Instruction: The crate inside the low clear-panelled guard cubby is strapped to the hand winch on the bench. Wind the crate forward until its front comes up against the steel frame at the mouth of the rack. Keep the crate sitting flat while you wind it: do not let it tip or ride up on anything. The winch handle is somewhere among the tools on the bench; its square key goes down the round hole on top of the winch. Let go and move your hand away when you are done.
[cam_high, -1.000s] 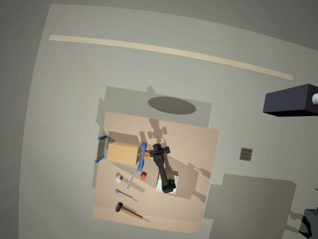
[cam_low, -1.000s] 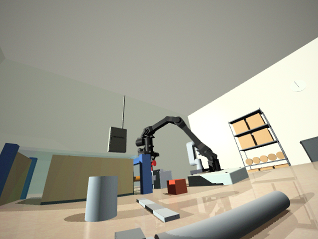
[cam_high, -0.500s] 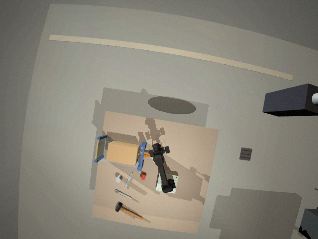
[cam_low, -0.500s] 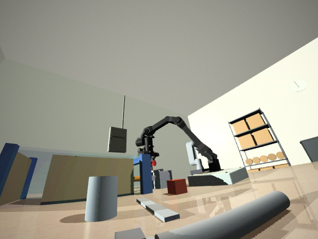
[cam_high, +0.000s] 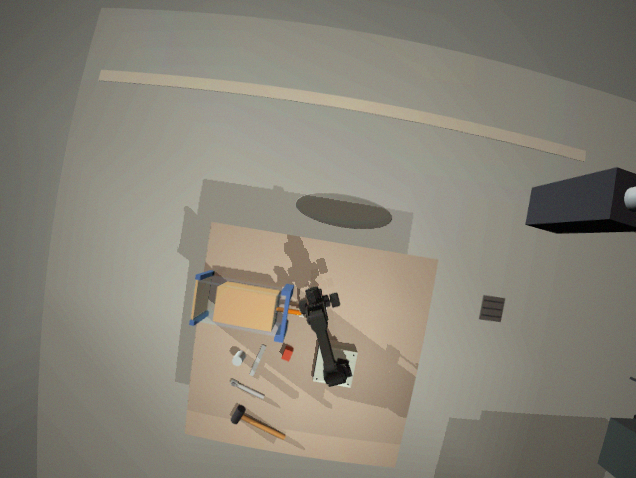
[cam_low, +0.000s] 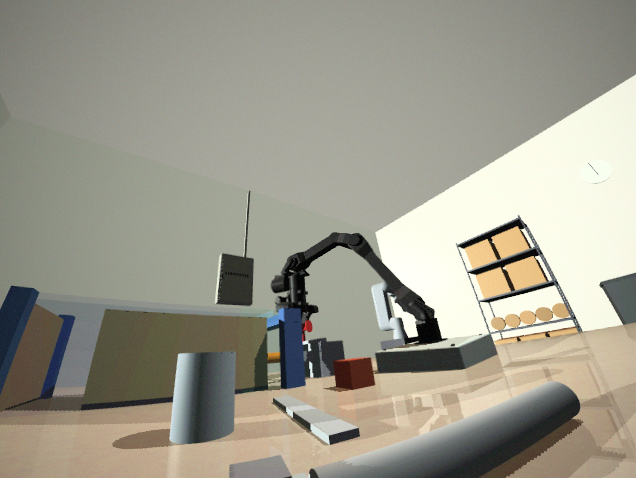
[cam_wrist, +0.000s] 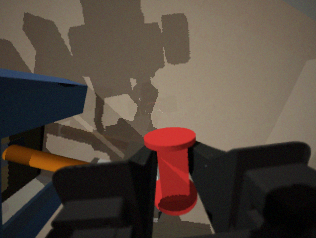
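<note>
Now: gripper tip 1 cm to the right of the red knob, 1 cm below it and 1 cm past it. The rest, counted from my gripper tip: winch crank handle: 5 cm to the left, 2 cm below, 1 cm behind; then winch: 10 cm to the left, 10 cm below, 3 cm behind; then blue frame: 15 cm ahead, 12 cm to the left, 2 cm below.
</note>
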